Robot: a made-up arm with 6 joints. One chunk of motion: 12 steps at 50 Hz.
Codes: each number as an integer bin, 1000 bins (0 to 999) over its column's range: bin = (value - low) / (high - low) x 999, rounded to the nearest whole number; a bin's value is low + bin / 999 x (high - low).
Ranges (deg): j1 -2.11..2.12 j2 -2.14..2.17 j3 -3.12..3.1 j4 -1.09..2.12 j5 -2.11..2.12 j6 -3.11..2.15
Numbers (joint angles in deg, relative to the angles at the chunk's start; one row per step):
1: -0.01 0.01 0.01 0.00 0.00 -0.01
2: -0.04 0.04 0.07 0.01 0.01 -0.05
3: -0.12 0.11 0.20 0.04 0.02 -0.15
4: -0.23 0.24 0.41 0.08 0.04 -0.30
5: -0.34 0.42 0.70 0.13 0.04 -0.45
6: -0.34 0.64 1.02 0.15 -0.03 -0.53
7: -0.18 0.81 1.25 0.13 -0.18 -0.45
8: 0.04 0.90 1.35 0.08 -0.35 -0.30
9: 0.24 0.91 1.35 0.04 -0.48 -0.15
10: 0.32 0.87 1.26 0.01 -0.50 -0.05
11: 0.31 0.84 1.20 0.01 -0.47 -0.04
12: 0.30 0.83 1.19 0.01 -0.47 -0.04
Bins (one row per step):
1: 496 498 503 339 498 589
2: 489 505 512 342 501 581
3: 470 522 533 352 503 562
4: 444 552 567 364 508 534
5: 418 593 614 380 508 505
6: 418 644 665 386 491 490
7: 456 684 702 380 456 505
8: 508 705 718 364 416 534
9: 555 707 718 352 385 562
10: 574 698 703 342 380 581
11: 572 691 694 342 387 583
12: 569 688 692 342 387 583

